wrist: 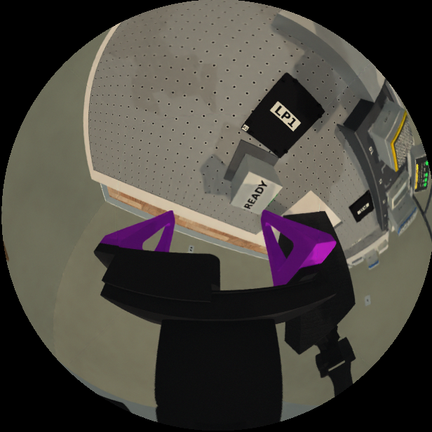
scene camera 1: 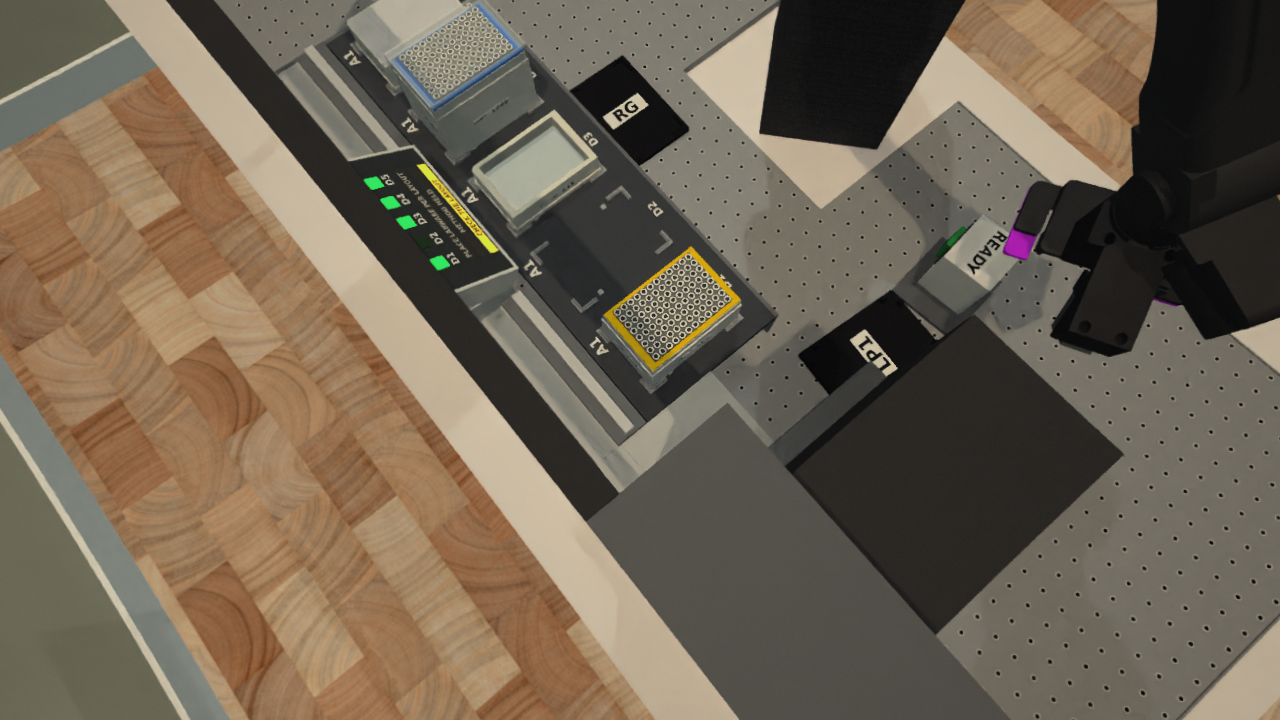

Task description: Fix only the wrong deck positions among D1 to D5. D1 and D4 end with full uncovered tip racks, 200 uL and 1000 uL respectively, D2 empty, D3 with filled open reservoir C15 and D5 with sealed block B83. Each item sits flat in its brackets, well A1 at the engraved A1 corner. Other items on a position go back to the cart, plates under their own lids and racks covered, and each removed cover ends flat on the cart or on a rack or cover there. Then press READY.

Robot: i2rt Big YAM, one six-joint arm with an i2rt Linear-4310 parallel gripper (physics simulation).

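Frame: origin at the arm's base, x ahead, y right, z down, level; millimetres.
Seen in the pictures: gripper, fingertip midpoint: point(scene camera 1: 1068, 264).
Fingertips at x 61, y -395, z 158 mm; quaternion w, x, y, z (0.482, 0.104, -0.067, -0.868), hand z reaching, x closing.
Observation:
Pixels of each thing's top centre, then the offset from my fingertips to it. "spot": a spot on its surface instead.
- READY block at its top centre: point(scene camera 1: 986, 252) dx +3, dy +59, dz +73 mm
- yellow-rimmed uncovered tip rack at its top centre: point(scene camera 1: 672, 305) dx +328, dy +194, dz +52 mm
- open reservoir at its top centre: point(scene camera 1: 534, 162) dx +354, dy +441, dz +86 mm
- tall blue-rimmed uncovered tip rack at its top centre: point(scene camera 1: 454, 48) dx +367, dy +564, dz +14 mm
- pale item at its top centre: point(scene camera 1: 407, 17) dx +380, dy +687, dz +75 mm
- panel at a spot on its surface: point(scene camera 1: 429, 214) spot: dx +489, dy +428, dz +52 mm
- RG at its top centre: point(scene camera 1: 625, 109) dx +195, dy +490, dz +165 mm
- large dark box at a spot on its surface: point(scene camera 1: 957, 465) spot: dx +379, dy -36, dz -363 mm
My gripper point(scene camera 1: 1092, 270) point(wrist: 217, 214) is open and empty. In the scene view one magenta fingertip overlaps the label edge of the READY block point(scene camera 1: 968, 273) point(wrist: 256, 187); whether they touch I cannot tell. On the deck, a yellow-rimmed uncovered tip rack point(scene camera 1: 675, 304) point(wrist: 398, 137) sits at D1. D2 point(scene camera 1: 617, 241) is bare between its brackets. An open reservoir point(scene camera 1: 535, 171) with pale content sits at D3. A tall blue-rimmed uncovered tip rack point(scene camera 1: 460, 58) sits at D4. A pale item point(scene camera 1: 368, 34) at D5 is partly hidden behind it.
The panel point(scene camera 1: 429, 214) shows green lights for D1, D3, D4 and D5, a dark D2 light and a yellow CHECK THE LAYOUT strip. Black pads LP1 point(scene camera 1: 841, 349) point(wrist: 300, 112) and RG point(scene camera 1: 657, 134) point(wrist: 358, 209) lie on the perforated table. A large dark box point(scene camera 1: 957, 465) stands beside LP1.

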